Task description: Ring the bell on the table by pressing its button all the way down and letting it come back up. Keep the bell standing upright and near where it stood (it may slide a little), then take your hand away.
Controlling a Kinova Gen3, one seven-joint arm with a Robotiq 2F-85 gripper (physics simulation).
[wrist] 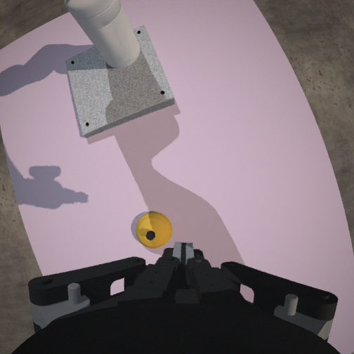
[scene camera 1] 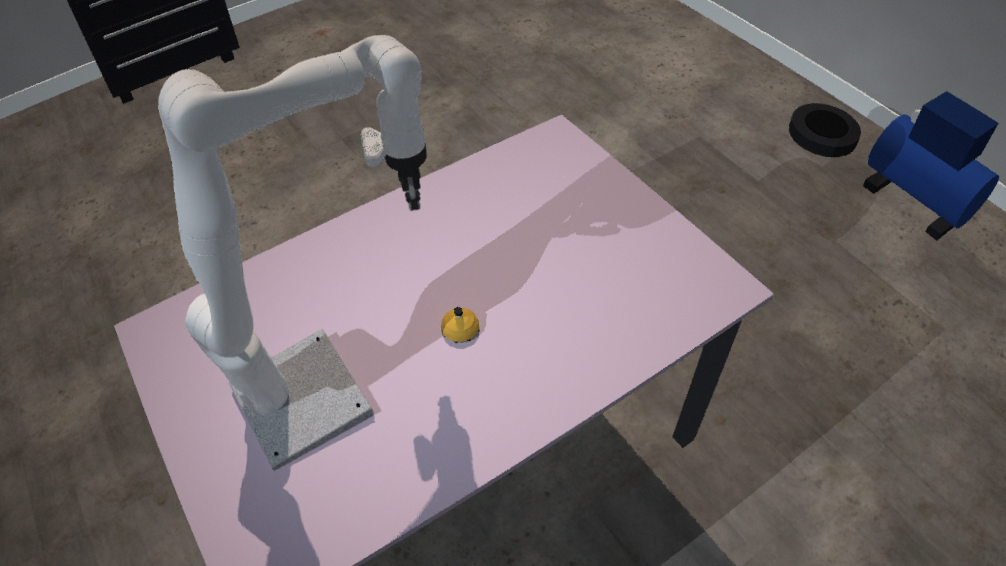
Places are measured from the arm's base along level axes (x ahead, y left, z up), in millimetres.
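Where they show: gripper, fingertip midpoint: (scene camera 1: 414, 207); arm's base, origin of the base link: (scene camera 1: 267, 394).
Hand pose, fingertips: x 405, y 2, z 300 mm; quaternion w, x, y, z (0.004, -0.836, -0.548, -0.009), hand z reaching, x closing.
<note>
Each offset is from my fingertips to the centre of the thing. Level surfaces: height alone.
The bell is a yellow dome {295 mm down, 26 mm ahead, 78 mm right} (scene camera 1: 460, 327) (wrist: 158, 226) standing upright near the middle of the pink table {328 mm down} (scene camera 1: 633, 281) (wrist: 250, 125). Its small black button {267 mm down, 26 mm ahead, 78 mm right} (scene camera 1: 457, 310) (wrist: 150, 235) stands up on top. My gripper (scene camera 1: 414, 206) (wrist: 182, 254) is shut and empty and points down. It hangs well above the table, apart from the bell. In the wrist view the bell lies up and to the left of the fingertips. No part of the bell is hidden by the gripper.
The arm's grey base plate (scene camera 1: 330, 422) (wrist: 90, 95) is on the table, left of the bell in the scene view. Arm shadows cross the table. A black drawer cabinet (scene camera 1: 158, 52), a black tyre (scene camera 1: 801, 133) and a blue machine (scene camera 1: 921, 172) are on the floor beyond the table.
</note>
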